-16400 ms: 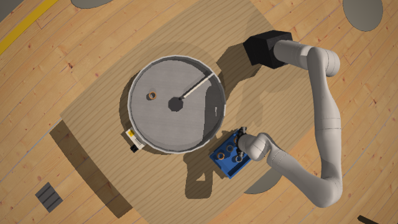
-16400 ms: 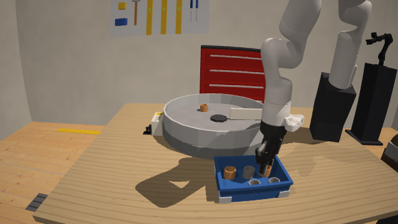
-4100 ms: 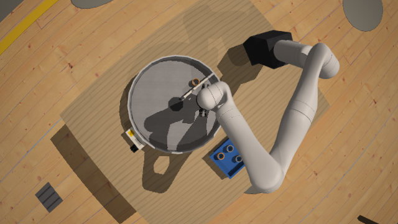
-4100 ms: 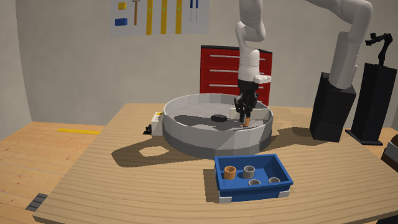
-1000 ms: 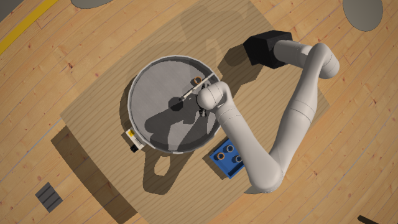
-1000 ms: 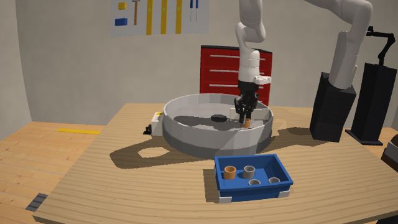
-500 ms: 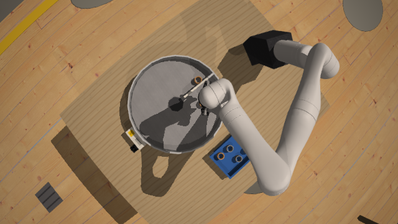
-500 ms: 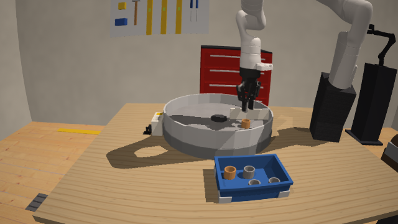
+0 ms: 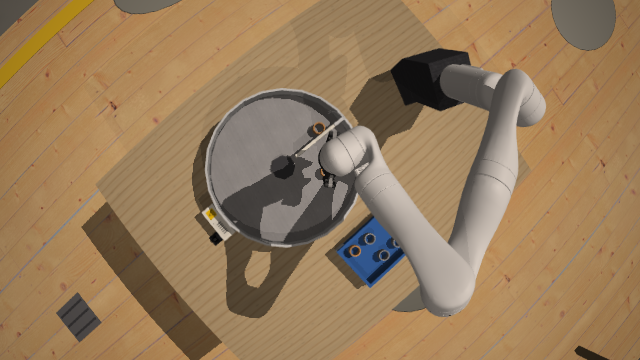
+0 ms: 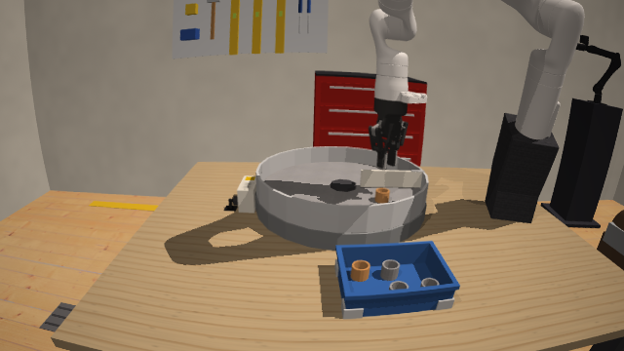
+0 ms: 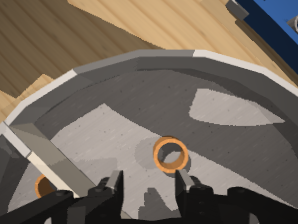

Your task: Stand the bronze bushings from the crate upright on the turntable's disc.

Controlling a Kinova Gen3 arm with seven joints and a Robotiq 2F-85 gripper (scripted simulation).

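Now: hand 280 mm to the right of the blue crate, 120 mm above it and 10 mm past it. Round my hand: grey turntable disc (100 mm ahead, 90 mm below, 50 mm to the right).
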